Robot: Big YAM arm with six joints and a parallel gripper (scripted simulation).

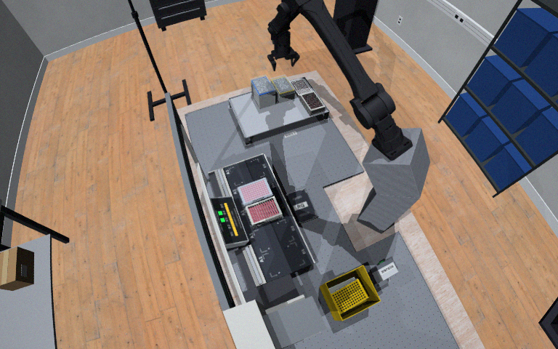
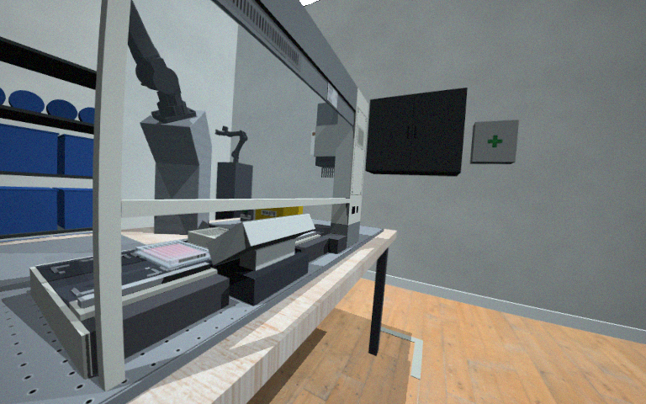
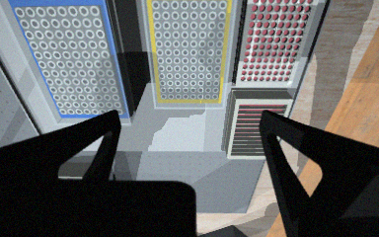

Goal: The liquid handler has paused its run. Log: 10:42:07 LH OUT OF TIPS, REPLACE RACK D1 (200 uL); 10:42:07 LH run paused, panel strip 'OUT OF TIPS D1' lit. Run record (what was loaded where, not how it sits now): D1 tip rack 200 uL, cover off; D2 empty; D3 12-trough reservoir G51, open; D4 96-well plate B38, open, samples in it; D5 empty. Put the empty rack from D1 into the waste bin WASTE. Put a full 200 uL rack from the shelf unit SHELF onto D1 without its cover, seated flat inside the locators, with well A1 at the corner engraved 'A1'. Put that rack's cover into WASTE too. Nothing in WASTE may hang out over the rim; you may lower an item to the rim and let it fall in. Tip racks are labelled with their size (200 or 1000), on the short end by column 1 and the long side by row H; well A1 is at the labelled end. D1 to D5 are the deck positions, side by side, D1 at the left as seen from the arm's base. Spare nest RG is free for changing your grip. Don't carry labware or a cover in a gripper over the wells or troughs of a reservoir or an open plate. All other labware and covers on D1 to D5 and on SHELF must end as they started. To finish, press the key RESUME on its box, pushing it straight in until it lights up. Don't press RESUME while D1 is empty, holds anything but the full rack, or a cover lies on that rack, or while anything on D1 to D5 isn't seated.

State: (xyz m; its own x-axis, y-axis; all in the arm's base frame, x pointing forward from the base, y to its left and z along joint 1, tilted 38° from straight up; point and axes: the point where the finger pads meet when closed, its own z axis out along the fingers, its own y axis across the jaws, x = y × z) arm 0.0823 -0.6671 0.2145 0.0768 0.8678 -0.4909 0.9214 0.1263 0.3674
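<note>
My hand is 12 cm above the clear tip-rack cover. Also, from my hand: shelf unit (6 cm ahead, 6 cm to the left, 18 cm below); then shelf label (7 cm ahead, 22 cm to the left, 24 cm below); then frame post (54 cm ahead, 28 cm to the left, 1 cm below).
</note>
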